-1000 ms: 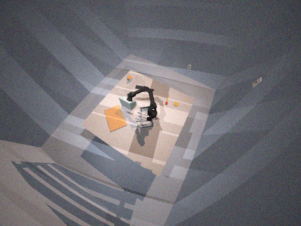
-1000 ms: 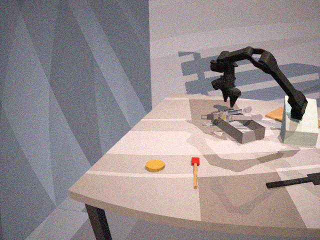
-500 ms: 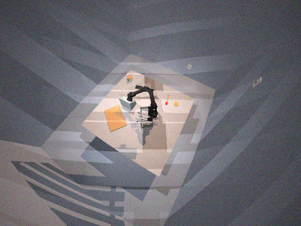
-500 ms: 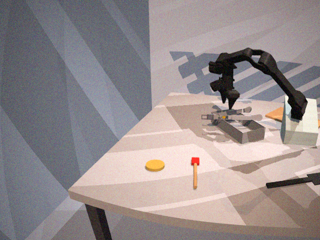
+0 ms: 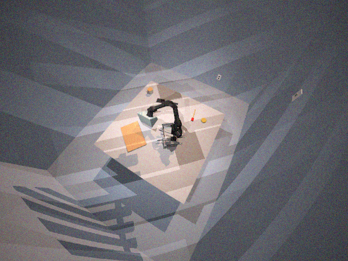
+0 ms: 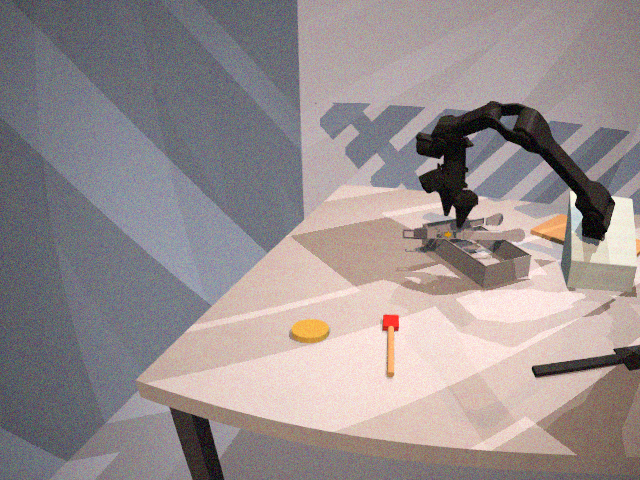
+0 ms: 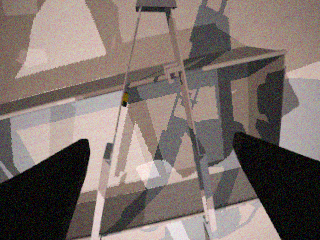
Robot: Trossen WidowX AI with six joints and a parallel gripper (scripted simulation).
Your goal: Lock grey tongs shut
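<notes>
Now: gripper tip 3 cm to the right of the yellow mark, 2 cm above it and 1 cm short of it. Also, from my gripper tip: yellow disc 46 cm to the left, 19 cm ahead, 8 cm below; grey roasting tin 7 cm behind, 6 cm below; red-headed spatula 43 cm to the left, 9 cm below, 4 cm ahead.
</notes>
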